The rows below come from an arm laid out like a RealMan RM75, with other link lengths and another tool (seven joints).
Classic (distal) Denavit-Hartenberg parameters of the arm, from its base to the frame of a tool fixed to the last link. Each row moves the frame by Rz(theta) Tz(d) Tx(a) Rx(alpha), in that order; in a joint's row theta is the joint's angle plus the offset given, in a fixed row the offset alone. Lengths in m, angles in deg.
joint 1: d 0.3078; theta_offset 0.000; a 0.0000; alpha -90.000
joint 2: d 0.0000; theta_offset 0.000; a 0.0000; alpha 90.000
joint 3: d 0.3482; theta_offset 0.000; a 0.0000; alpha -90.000
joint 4: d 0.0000; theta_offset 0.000; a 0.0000; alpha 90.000
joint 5: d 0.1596; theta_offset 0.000; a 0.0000; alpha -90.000
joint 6: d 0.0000; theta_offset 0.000; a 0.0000; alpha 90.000
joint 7: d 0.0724; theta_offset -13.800; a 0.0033; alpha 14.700
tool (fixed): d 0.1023; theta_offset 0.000; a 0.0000; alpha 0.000
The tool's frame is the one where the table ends.
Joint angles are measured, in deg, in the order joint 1, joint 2, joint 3, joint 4, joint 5, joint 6, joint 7. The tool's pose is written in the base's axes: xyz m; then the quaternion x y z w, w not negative. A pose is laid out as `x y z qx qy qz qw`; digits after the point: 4 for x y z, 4 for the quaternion.
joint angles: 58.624, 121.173, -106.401, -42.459, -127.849, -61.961, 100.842
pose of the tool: 0.1641 0.4196 -0.1198 -0.9274 -0.3223 -0.1584 0.1050
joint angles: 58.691, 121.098, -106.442, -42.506, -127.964, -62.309, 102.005
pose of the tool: 0.1650 0.4197 -0.1190 -0.9296 -0.3140 -0.1617 0.1051
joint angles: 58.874, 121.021, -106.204, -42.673, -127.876, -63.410, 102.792
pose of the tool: 0.1648 0.4185 -0.1181 -0.9324 -0.3067 -0.1632 0.0999
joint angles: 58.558, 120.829, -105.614, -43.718, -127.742, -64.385, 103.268
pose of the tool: 0.1634 0.4176 -0.1160 -0.9349 -0.3014 -0.1589 0.0992
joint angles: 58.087, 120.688, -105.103, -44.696, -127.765, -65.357, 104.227
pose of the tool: 0.1640 0.4161 -0.1140 -0.9384 -0.2918 -0.1567 0.0987
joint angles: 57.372, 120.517, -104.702, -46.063, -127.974, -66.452, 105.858
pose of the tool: 0.1656 0.4141 -0.1116 -0.9425 -0.2784 -0.1560 0.0990
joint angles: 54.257, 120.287, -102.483, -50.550, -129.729, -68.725, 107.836
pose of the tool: 0.1727 0.4093 -0.1038 -0.9485 -0.2572 -0.1493 0.1087
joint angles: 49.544, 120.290, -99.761, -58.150, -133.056, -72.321, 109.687
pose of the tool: 0.1818 0.4004 -0.0920 -0.9509 -0.2446 -0.1439 0.1234
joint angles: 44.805, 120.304, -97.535, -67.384, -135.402, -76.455, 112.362
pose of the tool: 0.1853 0.3891 -0.0775 -0.9529 -0.2317 -0.1339 0.1425
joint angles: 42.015, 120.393, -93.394, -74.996, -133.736, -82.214, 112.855
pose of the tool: 0.1765 0.3775 -0.0622 -0.9593 -0.2201 -0.1002 0.1460
